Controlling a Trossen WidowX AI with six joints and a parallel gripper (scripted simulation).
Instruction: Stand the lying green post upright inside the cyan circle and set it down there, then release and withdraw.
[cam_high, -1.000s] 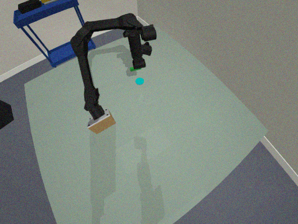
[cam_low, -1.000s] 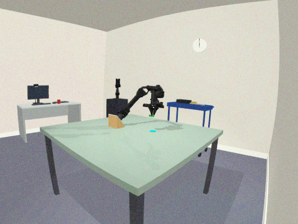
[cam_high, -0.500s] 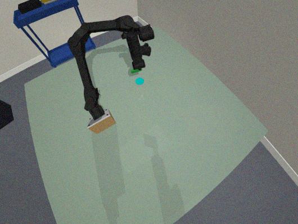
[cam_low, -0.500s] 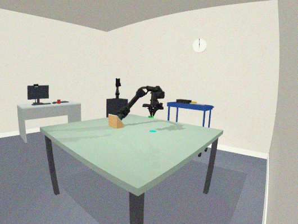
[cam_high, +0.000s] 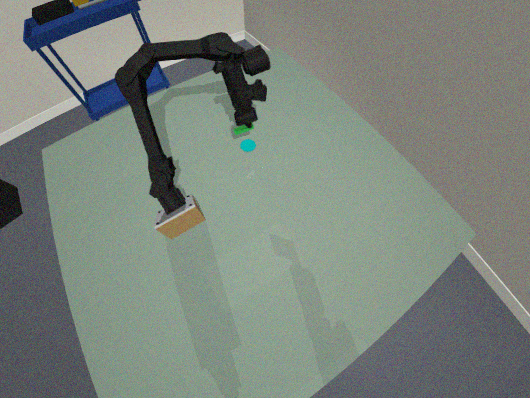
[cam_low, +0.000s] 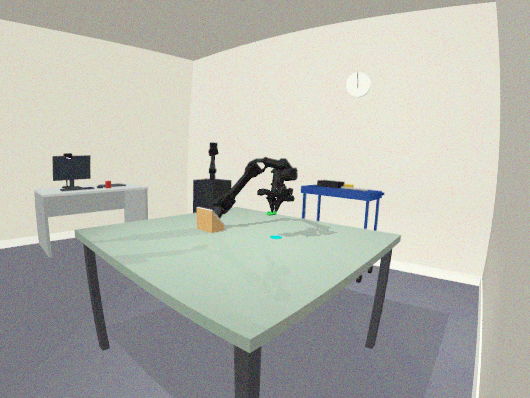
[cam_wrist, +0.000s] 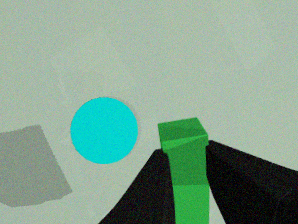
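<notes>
Now: gripper tip 130 mm above the cyan circle and 30 mm to the right of it. From my gripper tip the other things lie so: green post 20 mm behind, 10 mm to the left, 10 mm below.
</notes>
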